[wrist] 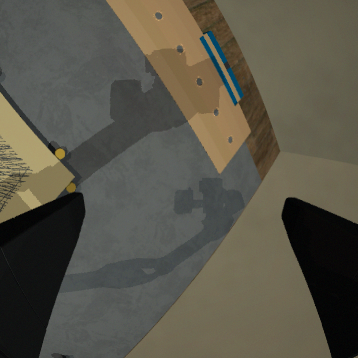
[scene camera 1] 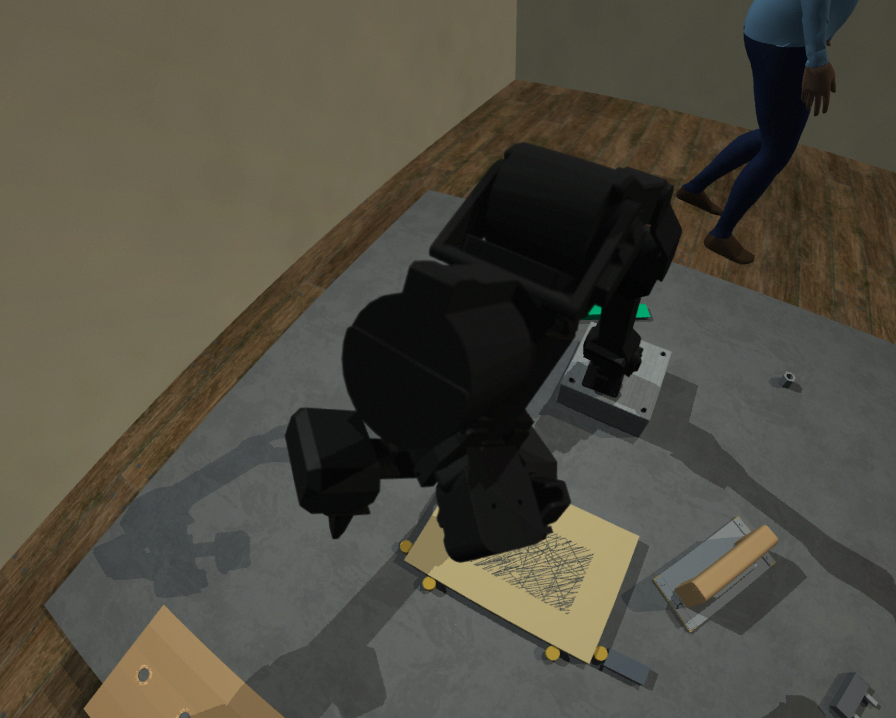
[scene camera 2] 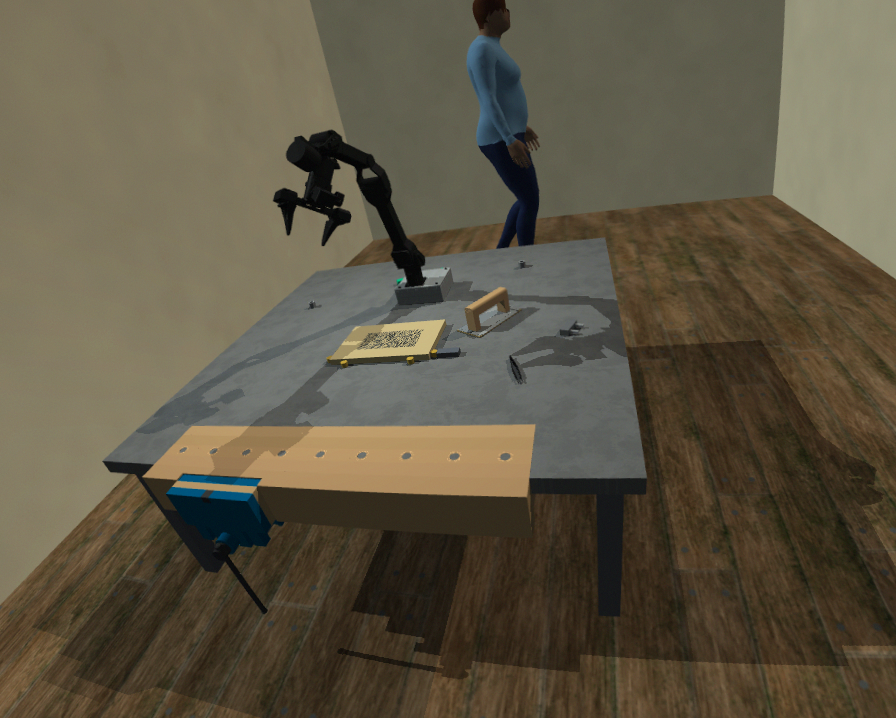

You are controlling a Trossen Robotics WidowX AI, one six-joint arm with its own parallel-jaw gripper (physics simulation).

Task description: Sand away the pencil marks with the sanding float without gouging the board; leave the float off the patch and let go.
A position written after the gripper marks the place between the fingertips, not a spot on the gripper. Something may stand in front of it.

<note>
The gripper (scene camera 1: 390,528) is open, holding nothing. Further things: a pale board (scene camera 1: 577,633), a blue vise (scene camera 2: 232,509) and a wooden bench rail with holes (scene camera 2: 478,494).
The gripper shows as well in the wrist view (wrist: 187,206) and in scene camera 2 (scene camera 2: 305,240). The pale board shows as well in the wrist view (wrist: 49,177) and in scene camera 2 (scene camera 2: 428,340). The wooden bench rail with holes also shows in the wrist view (wrist: 157,38) and in scene camera 1 (scene camera 1: 182,669).
</note>
